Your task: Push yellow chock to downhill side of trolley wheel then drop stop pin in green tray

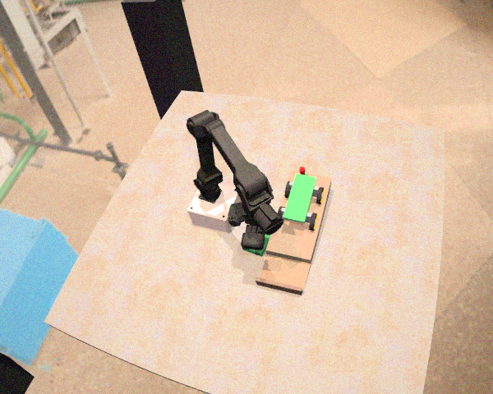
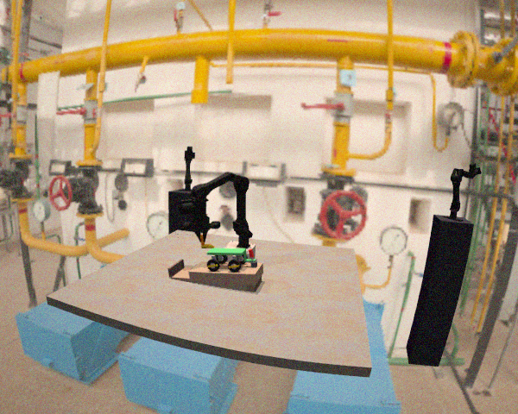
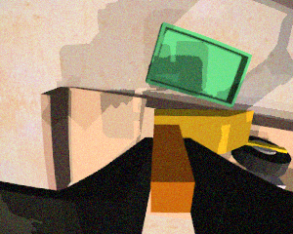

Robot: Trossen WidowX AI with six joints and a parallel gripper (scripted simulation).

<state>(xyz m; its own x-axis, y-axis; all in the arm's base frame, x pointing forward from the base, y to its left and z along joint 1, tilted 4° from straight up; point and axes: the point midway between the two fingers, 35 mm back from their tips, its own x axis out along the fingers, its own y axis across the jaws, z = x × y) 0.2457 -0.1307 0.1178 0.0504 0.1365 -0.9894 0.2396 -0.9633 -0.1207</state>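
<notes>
My gripper tip is 4 cm short of the red-headed stop pin, 28 cm to the right of it and 2 cm above it. Also, from my gripper tip: yellow chock (2 cm to the left, 1 cm below); green tray (4 cm behind, 5 cm to the left, 16 cm below); trolley (7 cm ahead, 17 cm to the left, 4 cm below).
</notes>
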